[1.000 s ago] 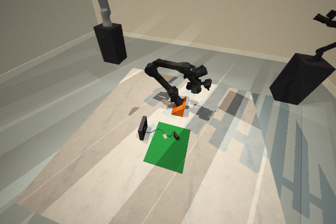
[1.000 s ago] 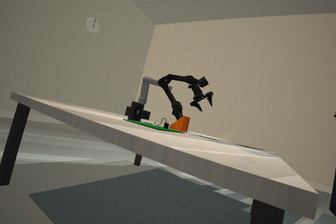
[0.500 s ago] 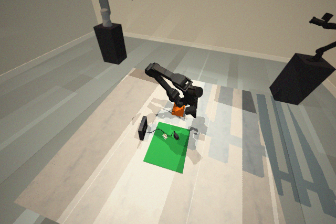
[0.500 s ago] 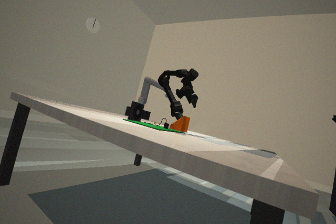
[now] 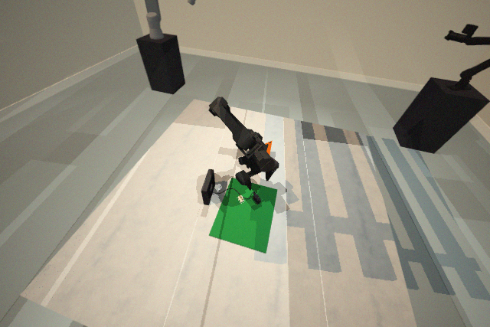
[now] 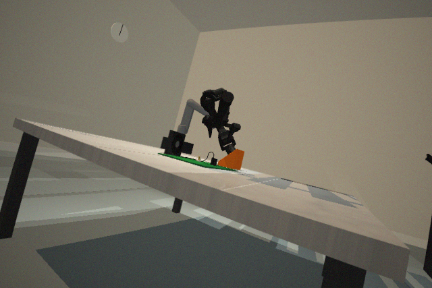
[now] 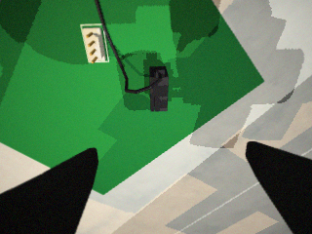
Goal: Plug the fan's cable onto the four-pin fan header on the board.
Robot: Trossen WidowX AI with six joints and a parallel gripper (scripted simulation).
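My gripper tip is 1 cm short of the black fan cable plug, 1 cm to the right of it and 10 cm above it. Also, from my gripper tip: green board: 7 cm ahead, 3 cm to the right, 14 cm below; then black fan: 4 cm ahead, 22 cm to the right, 7 cm below; then four-pin header: 2 cm ahead, 7 cm to the right, 12 cm below.
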